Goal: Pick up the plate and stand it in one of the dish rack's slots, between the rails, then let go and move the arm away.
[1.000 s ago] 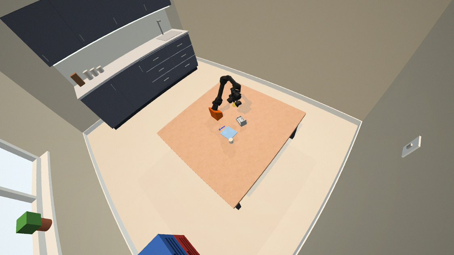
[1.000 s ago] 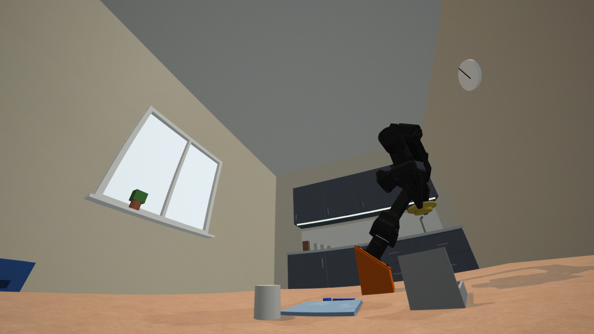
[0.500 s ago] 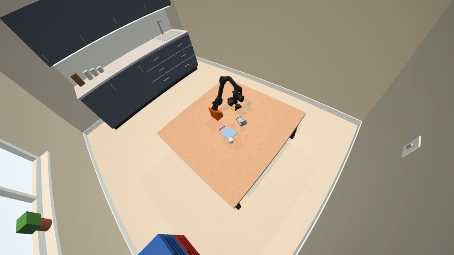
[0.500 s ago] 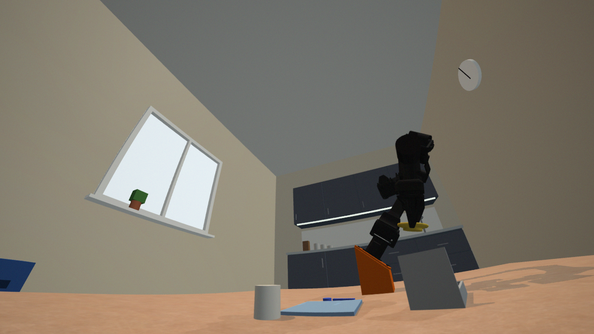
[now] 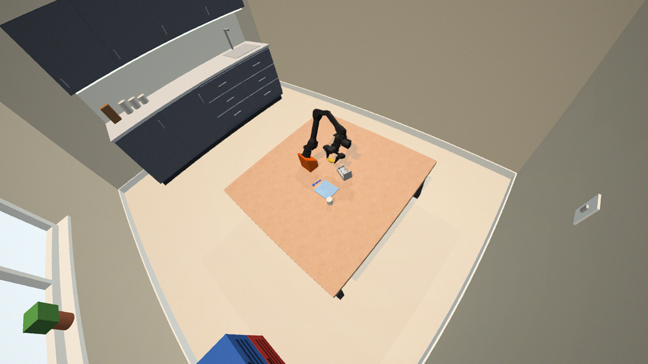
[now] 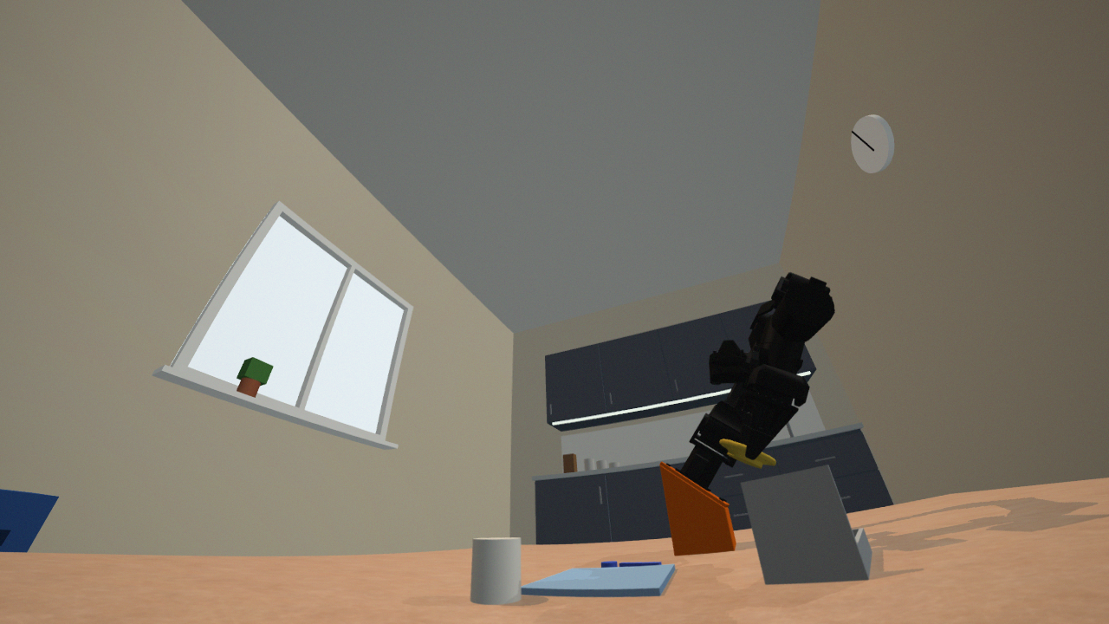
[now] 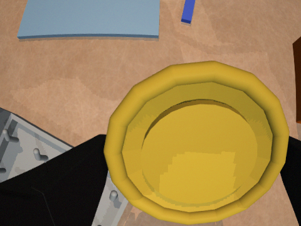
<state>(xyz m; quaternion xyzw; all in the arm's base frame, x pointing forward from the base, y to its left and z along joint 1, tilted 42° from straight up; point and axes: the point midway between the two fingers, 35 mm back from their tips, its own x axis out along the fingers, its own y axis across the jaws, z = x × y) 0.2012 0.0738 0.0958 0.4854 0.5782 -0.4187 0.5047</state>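
Now: gripper tip 100 mm short of the grey dish rack, 90 mm above it and 40 mm to the right of it. From my gripper tip the other things lie so: light blue mat 160 mm to the right, 110 mm below, 110 mm ahead; then blue pen 180 mm to the right, 110 mm below; then yellow plate 10 mm above.
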